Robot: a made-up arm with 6 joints.
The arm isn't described. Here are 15 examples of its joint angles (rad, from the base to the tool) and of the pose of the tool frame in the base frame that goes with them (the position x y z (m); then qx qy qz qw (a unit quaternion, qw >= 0)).
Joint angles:
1: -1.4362 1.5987 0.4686 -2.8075 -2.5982 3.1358
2: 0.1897 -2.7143 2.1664 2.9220 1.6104 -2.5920
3: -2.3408 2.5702 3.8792 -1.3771 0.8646 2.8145
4: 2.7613 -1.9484 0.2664 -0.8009 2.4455 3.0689
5: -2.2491 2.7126 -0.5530 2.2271 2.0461 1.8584
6: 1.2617 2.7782 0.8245 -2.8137 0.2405 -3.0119
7: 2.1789 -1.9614 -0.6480 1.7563 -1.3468 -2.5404
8: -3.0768 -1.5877 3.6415 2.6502 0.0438 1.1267
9: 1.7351 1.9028 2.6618 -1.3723 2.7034 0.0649
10: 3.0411 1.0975 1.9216 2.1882 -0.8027 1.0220
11: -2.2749 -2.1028 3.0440 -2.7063 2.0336 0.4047
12: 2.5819 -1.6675 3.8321 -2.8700 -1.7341 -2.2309
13: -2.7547 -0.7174 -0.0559 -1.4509 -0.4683 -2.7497
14: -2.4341 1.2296 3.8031 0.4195 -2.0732 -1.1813
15: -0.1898 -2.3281 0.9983 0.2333 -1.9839 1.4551
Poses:
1: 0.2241 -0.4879 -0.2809 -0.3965 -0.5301 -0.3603 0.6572
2: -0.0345 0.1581 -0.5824 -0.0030 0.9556 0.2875 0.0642
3: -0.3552 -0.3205 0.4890 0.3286 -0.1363 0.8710 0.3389
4: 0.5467 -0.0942 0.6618 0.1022 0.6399 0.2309 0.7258
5: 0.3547 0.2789 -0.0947 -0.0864 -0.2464 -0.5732 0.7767
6: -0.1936 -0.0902 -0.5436 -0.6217 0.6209 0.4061 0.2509
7: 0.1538 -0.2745 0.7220 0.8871 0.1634 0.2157 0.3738
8: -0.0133 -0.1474 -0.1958 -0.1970 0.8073 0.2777 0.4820
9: -0.1027 0.8193 0.4235 0.8026 -0.2075 -0.4397 0.3455
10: -0.5769 -0.0383 0.9115 -0.3491 -0.7402 0.0731 0.5699
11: 0.1827 -0.0172 -0.4435 -0.0727 -0.0917 0.5800 0.8062
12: -0.1232 -0.1113 -0.1997 0.3285 -0.5363 0.7198 0.2939
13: -0.3153 -0.1070 0.7187 0.4895 -0.7596 0.4240 0.0595
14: 0.0580 0.2489 0.6134 -0.0443 -0.7049 -0.6610 0.2533
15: -0.7967 -0.0112 -0.1031 -0.4787 -0.3815 -0.5109 0.6035
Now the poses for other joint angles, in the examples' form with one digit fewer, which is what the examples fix.
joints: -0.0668 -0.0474 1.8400 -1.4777 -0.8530 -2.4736
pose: -0.034 -0.013 1.168 0.667 0.482 0.559 0.103
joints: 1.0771 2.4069 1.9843 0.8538 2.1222 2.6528
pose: 0.466 0.636 -0.096 -0.244 -0.786 -0.473 0.315
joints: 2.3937 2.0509 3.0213 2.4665 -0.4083 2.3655
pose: -0.468 0.258 0.633 -0.693 -0.340 -0.629 0.088
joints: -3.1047 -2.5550 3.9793 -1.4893 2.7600 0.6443
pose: -0.407 -0.002 -0.030 0.489 0.194 0.128 0.841
